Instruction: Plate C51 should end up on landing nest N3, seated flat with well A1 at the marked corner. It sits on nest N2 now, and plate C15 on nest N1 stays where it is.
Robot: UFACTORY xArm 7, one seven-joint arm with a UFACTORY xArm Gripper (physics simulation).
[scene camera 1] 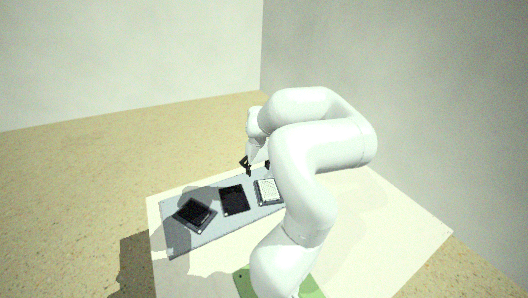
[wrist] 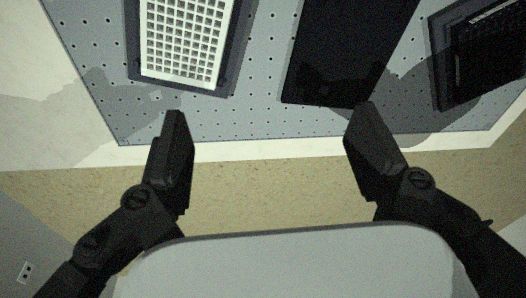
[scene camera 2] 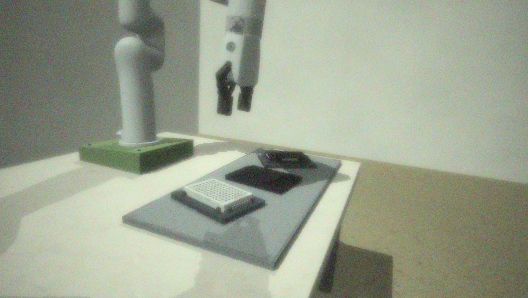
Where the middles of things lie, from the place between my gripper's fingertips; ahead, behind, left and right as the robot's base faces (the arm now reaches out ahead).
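Black nest [scene camera 1: 233, 198] seen 50 mm ahead of my hand, 100 mm to the left of it and 170 mm below it.
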